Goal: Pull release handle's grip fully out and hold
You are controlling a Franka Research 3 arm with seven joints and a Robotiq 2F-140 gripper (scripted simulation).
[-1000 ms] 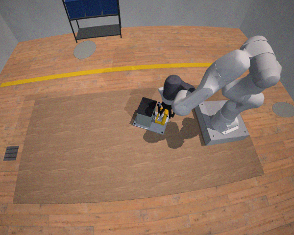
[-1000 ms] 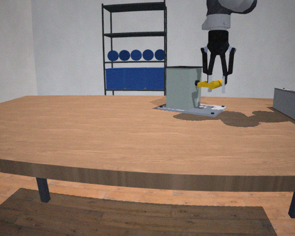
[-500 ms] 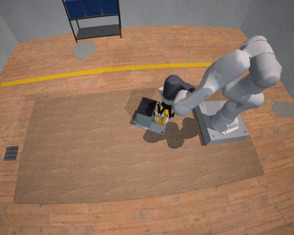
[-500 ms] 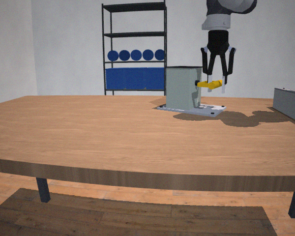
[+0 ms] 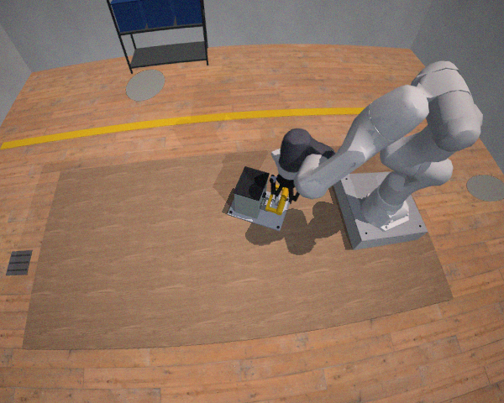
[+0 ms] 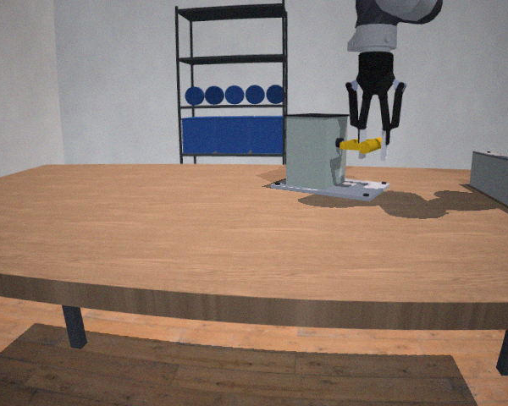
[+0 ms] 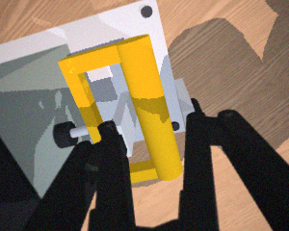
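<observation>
Now: hand 9 cm short of the grey baseplate, 5 cm to the left of it and 10 cm above it.
</observation>
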